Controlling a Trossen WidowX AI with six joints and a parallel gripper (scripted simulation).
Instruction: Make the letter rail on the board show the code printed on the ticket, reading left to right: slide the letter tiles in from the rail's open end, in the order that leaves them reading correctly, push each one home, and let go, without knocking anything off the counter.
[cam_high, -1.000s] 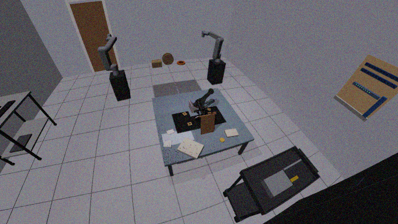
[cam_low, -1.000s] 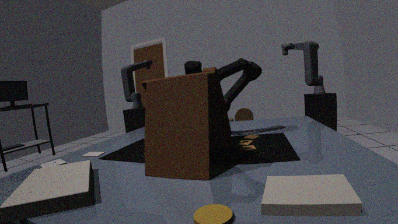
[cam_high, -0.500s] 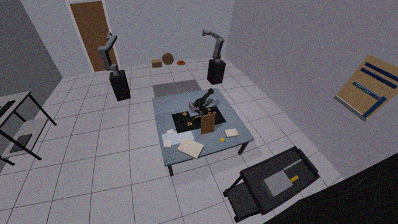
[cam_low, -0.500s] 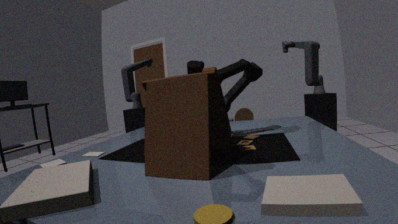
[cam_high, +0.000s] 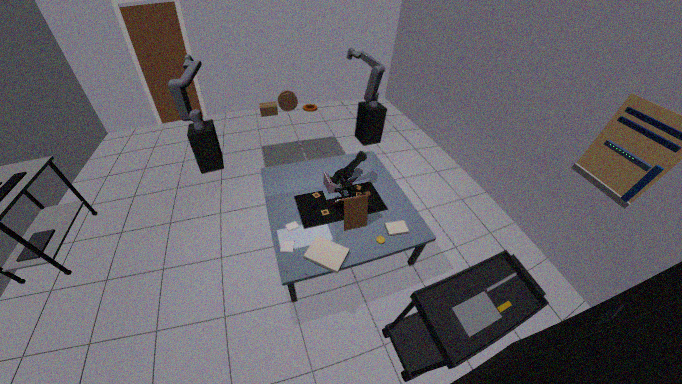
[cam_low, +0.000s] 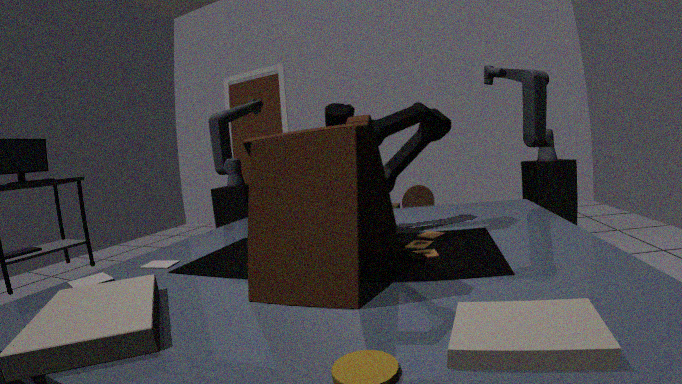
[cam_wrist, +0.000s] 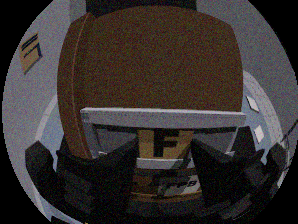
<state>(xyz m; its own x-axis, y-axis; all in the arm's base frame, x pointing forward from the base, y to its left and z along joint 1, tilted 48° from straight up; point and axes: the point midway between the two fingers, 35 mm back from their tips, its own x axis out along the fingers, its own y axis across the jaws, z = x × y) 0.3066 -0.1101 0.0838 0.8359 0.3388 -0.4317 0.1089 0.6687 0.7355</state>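
Right now the white printed slip is 80 mm below my gripper tip, 60 mm behind it and 30 mm to the right of it. From my gripper tip the other things lie so: black mat (150 mm below, 140 mm behind); then tan letter tile (right at my gripper tip); then pale block (340 mm ahead, 310 mm to the left, 140 mm below).
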